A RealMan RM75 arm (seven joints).
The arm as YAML. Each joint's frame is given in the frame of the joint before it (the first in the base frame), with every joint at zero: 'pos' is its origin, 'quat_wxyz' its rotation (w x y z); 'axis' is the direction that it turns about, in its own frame. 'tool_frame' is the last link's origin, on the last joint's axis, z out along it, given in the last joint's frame.
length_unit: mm
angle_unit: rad
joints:
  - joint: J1
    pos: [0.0, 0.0, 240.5]
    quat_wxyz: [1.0, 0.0, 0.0, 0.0]
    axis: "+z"
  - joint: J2
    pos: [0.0, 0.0, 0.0]
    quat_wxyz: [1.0, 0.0, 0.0, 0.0]
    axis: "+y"
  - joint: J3
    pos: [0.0, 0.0, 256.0]
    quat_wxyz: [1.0, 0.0, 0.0, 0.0]
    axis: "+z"
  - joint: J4
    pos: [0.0, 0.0, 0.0]
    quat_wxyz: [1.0, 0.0, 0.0, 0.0]
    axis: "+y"
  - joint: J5
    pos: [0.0, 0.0, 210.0]
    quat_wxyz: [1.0, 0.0, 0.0, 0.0]
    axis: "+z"
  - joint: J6
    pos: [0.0, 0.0, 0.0]
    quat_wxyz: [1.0, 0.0, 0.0, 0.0]
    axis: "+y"
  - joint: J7
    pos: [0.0, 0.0, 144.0]
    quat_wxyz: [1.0, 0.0, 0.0, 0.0]
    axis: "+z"
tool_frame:
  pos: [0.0, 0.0, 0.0]
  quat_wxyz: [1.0, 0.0, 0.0, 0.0]
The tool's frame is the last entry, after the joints.
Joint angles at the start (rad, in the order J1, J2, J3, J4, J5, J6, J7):
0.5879 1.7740 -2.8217 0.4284 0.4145 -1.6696 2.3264
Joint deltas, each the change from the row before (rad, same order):
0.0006 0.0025 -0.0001 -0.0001 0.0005 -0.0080 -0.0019
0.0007 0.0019 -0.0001 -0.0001 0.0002 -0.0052 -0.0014
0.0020 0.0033 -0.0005 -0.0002 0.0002 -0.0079 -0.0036
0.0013 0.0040 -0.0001 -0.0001 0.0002 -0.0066 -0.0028
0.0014 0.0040 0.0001 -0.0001 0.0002 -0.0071 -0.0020
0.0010 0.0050 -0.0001 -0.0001 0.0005 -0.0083 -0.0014
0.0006 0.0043 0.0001 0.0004 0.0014 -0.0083 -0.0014
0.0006 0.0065 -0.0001 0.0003 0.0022 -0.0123 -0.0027
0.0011 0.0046 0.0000 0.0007 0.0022 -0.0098 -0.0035
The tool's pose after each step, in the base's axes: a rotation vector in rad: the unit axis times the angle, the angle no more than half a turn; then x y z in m. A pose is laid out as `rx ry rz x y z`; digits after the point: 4 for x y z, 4 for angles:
-1.7604 2.1112 1.0038 0.3567 0.3184 0.1231
-1.7677 2.1127 1.0069 0.3556 0.3182 0.1221
-1.7816 2.1131 1.0111 0.3537 0.3181 0.1203
-1.7925 2.1150 1.0156 0.3520 0.3179 0.1183
-1.8031 2.1177 1.0207 0.3503 0.3176 0.1164
-1.8141 2.1225 1.0271 0.3484 0.3170 0.1140
-1.8238 2.1258 1.0343 0.3467 0.3164 0.1121
-1.8388 2.1304 1.0450 0.3442 0.3153 0.1092
-1.8523 2.1308 1.0535 0.3421 0.3148 0.1074

